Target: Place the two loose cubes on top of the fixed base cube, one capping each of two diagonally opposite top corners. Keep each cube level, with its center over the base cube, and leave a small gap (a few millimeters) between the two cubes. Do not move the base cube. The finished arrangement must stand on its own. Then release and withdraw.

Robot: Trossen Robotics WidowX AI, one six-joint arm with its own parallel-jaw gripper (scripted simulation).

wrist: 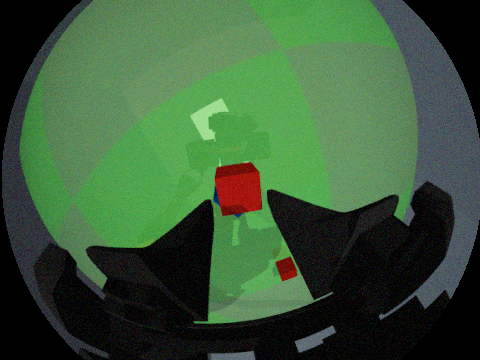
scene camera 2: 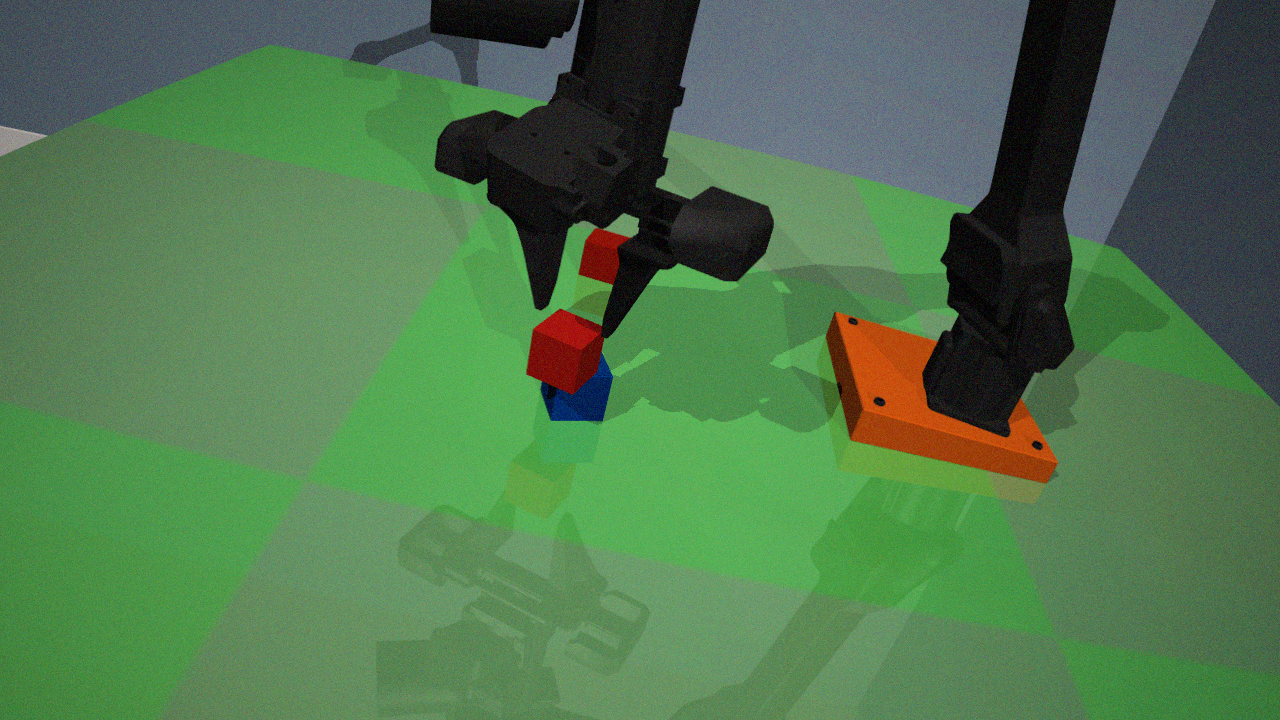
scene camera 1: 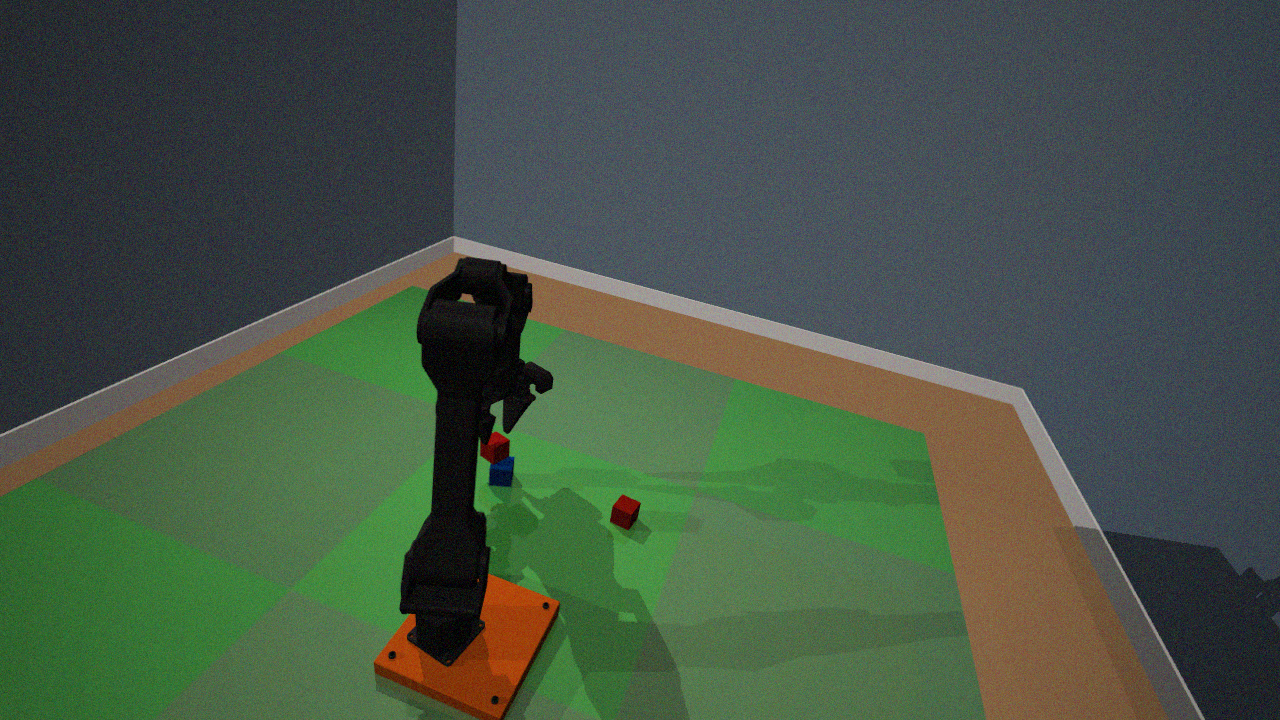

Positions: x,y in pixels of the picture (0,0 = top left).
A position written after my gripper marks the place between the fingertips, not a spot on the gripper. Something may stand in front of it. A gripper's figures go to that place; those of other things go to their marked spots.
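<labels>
A red cube (scene camera 2: pixel 565 349) is 50 cm from the lens, while my gripper (scene camera 2: pixel 574 321) is 52 cm from the lens. There is a blue base cube (scene camera 2: pixel 588 403) as well, 55 cm from the lens. Then I see a red cube (scene camera 2: pixel 600 261) at 73 cm from the lens.
</labels>
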